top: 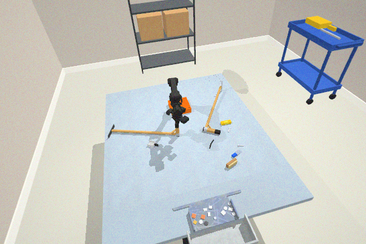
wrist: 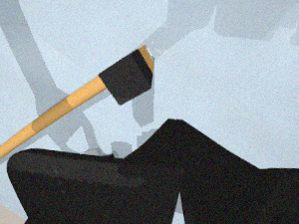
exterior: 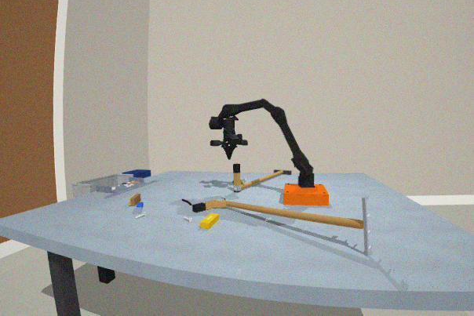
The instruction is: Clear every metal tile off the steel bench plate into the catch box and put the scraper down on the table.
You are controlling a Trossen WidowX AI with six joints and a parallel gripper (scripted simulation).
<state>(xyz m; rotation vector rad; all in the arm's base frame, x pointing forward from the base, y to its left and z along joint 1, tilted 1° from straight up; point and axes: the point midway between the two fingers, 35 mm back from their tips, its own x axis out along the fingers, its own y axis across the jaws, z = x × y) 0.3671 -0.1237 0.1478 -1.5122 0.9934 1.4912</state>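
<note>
The scraper lies 23 cm to the right of my gripper tip, 19 cm behind it and 10 cm below it. The rest, counted from my gripper tip: white-and-black piece (21 cm to the right, 16 cm below, 3 cm behind); yellow block (43 cm to the left, 15 cm below, 4 cm ahead); black curved strip (20 cm to the left, 17 cm ahead, 16 cm below).
</note>
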